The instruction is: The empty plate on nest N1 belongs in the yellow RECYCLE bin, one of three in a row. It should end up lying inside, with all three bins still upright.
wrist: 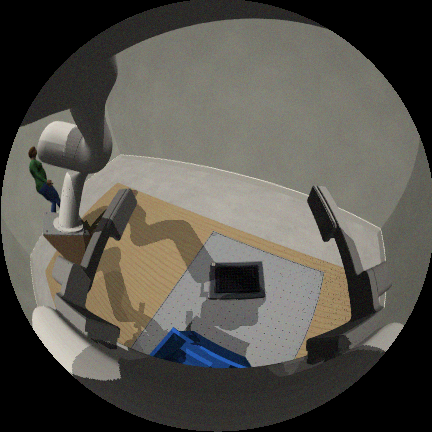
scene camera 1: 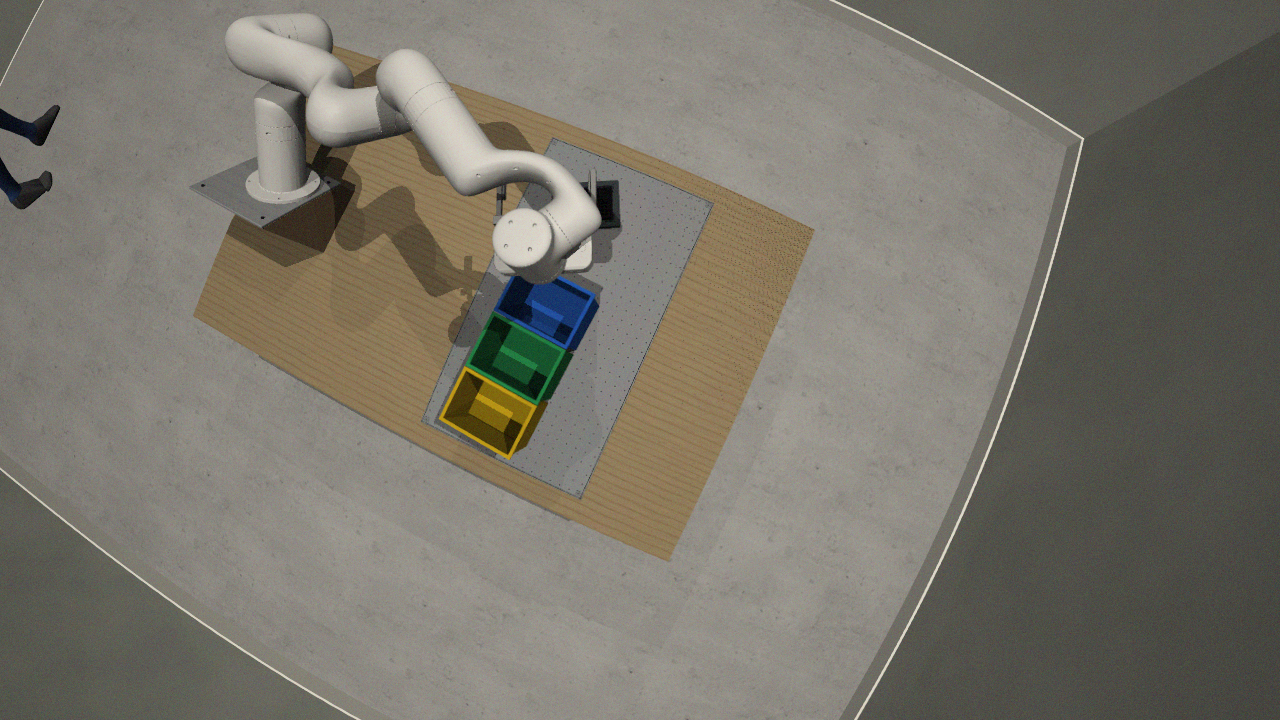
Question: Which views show the blue bin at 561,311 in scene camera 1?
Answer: The wrist view and scene camera 1: all of them.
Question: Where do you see a blue bin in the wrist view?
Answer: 183,346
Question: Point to a black plate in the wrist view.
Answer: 239,278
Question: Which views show my gripper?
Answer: The wrist view and scene camera 1: all of them.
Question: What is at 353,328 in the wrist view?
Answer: My gripper.
